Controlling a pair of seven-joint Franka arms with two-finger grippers.
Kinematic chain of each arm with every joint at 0, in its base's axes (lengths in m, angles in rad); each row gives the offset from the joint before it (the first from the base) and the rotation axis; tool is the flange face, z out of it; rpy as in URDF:
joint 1: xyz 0 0 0.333 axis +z
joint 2: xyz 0 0 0 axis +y
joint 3: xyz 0 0 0.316 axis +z
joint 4: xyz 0.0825 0 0 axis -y
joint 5: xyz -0.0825 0 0.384 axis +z
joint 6: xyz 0 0 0 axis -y
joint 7: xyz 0.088 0 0 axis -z
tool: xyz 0 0 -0.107 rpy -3.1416 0 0
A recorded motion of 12 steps. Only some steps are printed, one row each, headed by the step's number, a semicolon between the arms.
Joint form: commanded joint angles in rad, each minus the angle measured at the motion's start. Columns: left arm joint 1, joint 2, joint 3, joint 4, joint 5, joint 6, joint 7; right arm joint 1, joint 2, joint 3, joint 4, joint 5, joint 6, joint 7.
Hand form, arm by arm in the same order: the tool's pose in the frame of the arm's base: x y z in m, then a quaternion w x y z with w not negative. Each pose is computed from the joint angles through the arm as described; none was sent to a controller.
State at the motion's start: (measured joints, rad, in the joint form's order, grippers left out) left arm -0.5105 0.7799 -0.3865 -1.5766 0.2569 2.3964 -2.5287; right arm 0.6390 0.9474 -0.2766 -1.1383 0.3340 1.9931 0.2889
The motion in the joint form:
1: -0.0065 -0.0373 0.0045 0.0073 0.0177 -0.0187 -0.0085; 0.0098 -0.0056 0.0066 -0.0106 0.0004 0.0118 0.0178
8: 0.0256 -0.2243 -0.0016 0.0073 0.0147 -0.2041 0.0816; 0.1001 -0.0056 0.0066 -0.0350 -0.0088 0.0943 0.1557
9: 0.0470 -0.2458 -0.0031 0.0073 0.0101 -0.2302 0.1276; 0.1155 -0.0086 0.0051 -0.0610 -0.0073 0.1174 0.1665
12: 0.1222 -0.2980 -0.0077 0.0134 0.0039 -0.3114 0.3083; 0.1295 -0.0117 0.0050 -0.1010 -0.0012 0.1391 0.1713
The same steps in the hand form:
1: 0.4786 -0.5284 0.2397 0.05946 0.70975 0.70116 -0.03299; 0.6726 0.3544 0.2332 0.02779 -0.99878 -0.01186 0.03903
8: 0.4889 -0.5043 0.3480 0.05807 0.73310 0.67755 0.01049; 0.6433 0.4114 0.2292 0.03019 -0.99936 0.01431 0.01255
9: 0.4970 -0.4922 0.3599 0.05470 0.74097 0.66913 0.01526; 0.6363 0.4162 0.2220 0.02895 -0.99938 0.01635 0.01163
12: 0.5248 -0.4490 0.3898 0.03831 0.77479 0.63034 0.03000; 0.6270 0.4177 0.2084 0.02562 -0.99934 0.01859 0.01791

